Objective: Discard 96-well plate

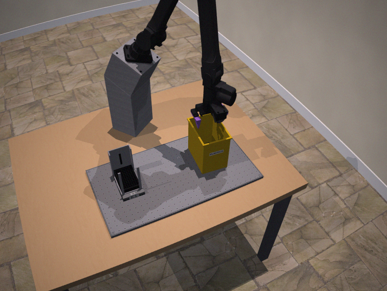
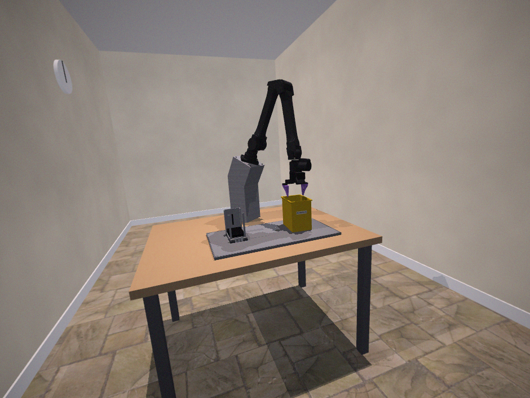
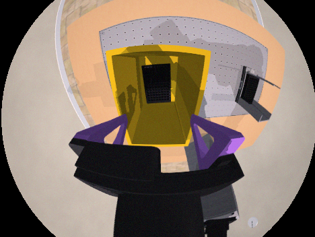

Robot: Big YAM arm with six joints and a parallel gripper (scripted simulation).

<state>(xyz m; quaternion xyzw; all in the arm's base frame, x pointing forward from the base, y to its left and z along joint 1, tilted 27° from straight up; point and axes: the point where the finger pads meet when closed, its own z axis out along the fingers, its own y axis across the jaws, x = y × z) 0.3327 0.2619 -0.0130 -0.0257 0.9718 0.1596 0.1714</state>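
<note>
Right now my hand is 11 cm above the yellow plastics bin W1.
</note>
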